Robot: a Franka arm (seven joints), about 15 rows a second.
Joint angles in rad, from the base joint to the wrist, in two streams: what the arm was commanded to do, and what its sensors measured. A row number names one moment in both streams.
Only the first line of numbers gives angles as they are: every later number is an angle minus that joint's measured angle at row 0.
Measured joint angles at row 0:
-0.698, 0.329, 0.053, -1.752, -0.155, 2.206, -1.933
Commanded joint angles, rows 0 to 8:
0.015, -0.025, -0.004, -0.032, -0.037, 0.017, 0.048
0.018, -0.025, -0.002, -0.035, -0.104, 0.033, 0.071
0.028, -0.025, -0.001, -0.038, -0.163, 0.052, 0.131
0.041, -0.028, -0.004, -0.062, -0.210, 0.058, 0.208
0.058, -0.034, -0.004, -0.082, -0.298, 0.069, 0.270
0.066, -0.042, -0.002, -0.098, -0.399, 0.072, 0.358
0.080, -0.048, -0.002, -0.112, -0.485, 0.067, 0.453
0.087, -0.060, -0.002, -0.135, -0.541, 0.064, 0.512
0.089, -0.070, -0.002, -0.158, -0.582, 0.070, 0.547
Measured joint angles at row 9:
0.080, -0.009, 0.001, -0.072, -0.495, 0.042, 0.456
